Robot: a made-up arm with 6 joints.
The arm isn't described. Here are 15 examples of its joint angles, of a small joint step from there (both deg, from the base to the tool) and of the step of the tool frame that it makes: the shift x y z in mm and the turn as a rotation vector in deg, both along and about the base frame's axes.
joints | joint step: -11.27 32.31 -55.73 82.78 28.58 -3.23 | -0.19 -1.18 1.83 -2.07 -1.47 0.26
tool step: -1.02 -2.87 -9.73 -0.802 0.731 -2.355
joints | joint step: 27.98 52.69 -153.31 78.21 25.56 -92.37 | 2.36 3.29 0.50 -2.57 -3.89 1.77
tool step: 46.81 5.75 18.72 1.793 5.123 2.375
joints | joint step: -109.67 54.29 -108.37 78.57 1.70 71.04 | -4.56 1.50 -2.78 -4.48 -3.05 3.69
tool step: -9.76 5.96 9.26 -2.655 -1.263 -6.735
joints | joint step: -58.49 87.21 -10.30 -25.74 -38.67 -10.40 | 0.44 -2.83 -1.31 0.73 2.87 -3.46
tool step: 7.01 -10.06 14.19 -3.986 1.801 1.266
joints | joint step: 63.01 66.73 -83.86 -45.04 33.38 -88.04 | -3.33 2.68 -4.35 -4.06 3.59 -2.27
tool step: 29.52 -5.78 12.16 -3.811 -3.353 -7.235
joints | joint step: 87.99 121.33 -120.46 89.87 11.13 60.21 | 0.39 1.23 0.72 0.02 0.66 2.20
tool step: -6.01 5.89 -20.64 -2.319 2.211 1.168
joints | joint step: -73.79 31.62 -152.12 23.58 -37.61 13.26 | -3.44 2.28 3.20 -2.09 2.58 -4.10
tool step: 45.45 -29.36 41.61 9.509 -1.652 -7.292
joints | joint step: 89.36 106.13 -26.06 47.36 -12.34 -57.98 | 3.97 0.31 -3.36 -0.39 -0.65 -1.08
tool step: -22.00 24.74 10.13 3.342 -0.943 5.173
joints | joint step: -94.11 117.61 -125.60 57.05 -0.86 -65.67 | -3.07 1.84 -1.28 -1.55 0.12 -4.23
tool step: -33.31 -6.78 -9.77 1.228 5.560 -4.273
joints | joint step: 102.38 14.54 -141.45 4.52 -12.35 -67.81 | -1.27 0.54 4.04 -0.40 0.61 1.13
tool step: -19.83 25.39 31.59 -4.927 -1.705 -0.905
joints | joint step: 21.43 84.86 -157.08 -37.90 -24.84 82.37 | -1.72 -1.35 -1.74 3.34 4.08 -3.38
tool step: -23.87 -16.45 4.78 3.426 0.673 -2.178
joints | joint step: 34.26 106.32 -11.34 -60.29 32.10 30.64 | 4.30 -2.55 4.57 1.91 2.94 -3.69
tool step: -29.15 -14.44 7.39 -4.312 3.375 5.488
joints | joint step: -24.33 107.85 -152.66 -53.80 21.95 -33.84 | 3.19 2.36 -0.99 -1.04 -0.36 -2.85
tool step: 27.16 16.69 -13.55 -2.079 3.059 0.996
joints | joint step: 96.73 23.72 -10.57 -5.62 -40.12 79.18 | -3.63 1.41 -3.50 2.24 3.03 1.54
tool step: 14.70 9.73 19.04 -1.304 3.407 -3.340
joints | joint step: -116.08 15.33 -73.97 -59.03 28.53 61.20 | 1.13 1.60 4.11 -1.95 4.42 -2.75
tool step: -25.54 -37.88 -18.63 7.973 -4.495 -4.167
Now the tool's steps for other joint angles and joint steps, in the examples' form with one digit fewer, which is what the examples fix.
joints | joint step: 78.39 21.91 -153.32 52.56 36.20 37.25 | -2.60 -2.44 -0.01 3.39 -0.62 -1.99
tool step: -32.5 -13.3 -27.4 3.34 -2.24 -1.53
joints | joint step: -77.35 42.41 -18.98 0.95 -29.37 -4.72 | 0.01 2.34 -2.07 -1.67 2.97 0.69
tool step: 4.2 -10.9 0.6 2.96 1.59 0.66
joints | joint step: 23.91 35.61 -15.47 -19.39 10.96 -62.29 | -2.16 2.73 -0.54 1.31 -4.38 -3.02
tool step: 10.9 -2.8 -1.4 -0.31 -2.09 0.08
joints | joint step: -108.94 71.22 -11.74 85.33 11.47 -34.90 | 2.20 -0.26 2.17 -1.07 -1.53 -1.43
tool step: 10.9 11.9 -9.6 2.24 2.05 3.39
